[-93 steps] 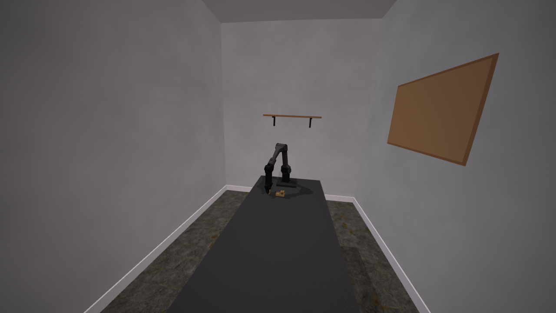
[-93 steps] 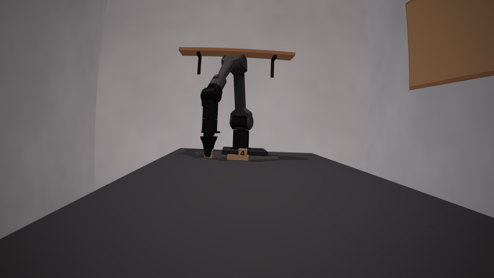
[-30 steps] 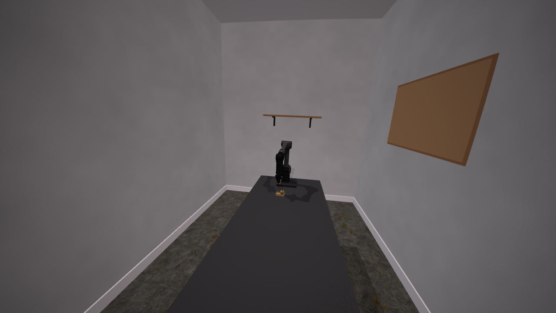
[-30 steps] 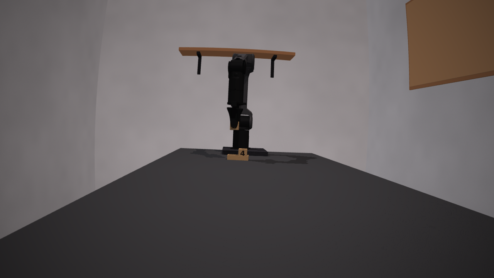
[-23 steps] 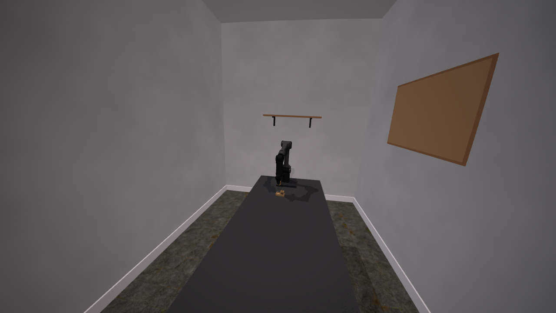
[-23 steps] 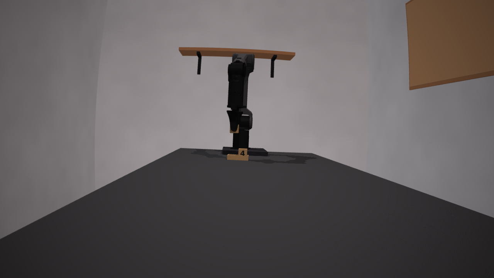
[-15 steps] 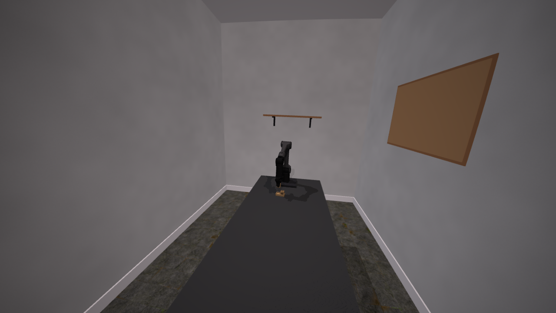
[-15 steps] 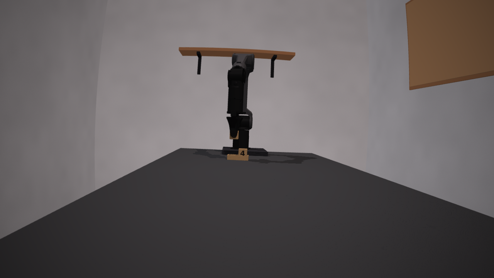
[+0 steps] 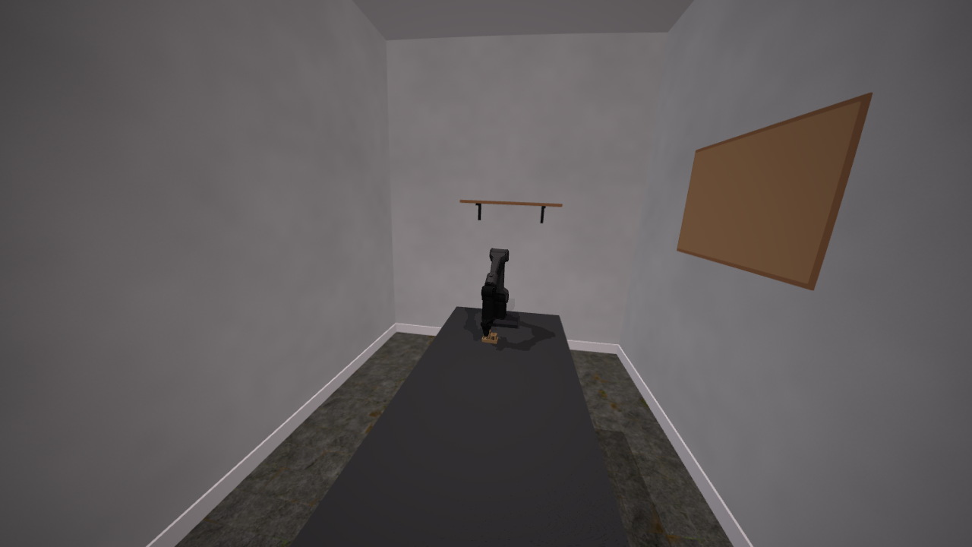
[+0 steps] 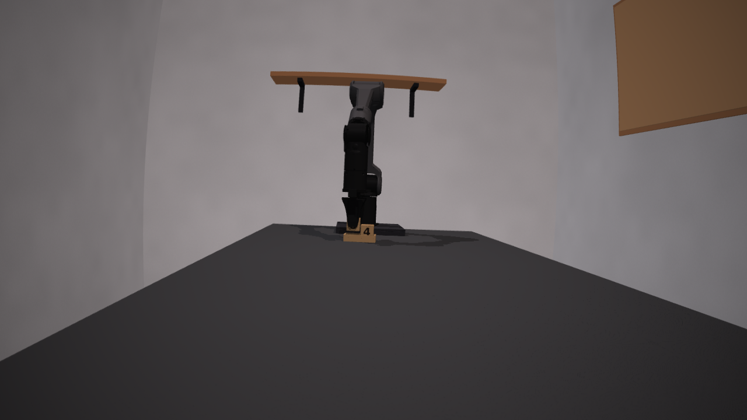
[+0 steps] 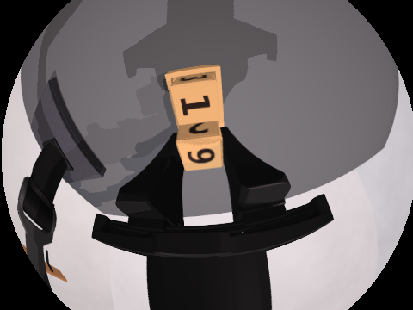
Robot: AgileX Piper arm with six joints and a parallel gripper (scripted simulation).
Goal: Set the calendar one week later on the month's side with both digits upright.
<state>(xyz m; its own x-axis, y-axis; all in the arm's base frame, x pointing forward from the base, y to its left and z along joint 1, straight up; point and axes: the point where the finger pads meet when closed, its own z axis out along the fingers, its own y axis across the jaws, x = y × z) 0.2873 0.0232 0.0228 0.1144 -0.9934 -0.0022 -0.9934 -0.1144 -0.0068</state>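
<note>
Right now my hand is 30 mm above the wooden tray and 20 mm to the right of it. Round my hand: wooden cube 30 mm to the left, 10 mm below.
</note>
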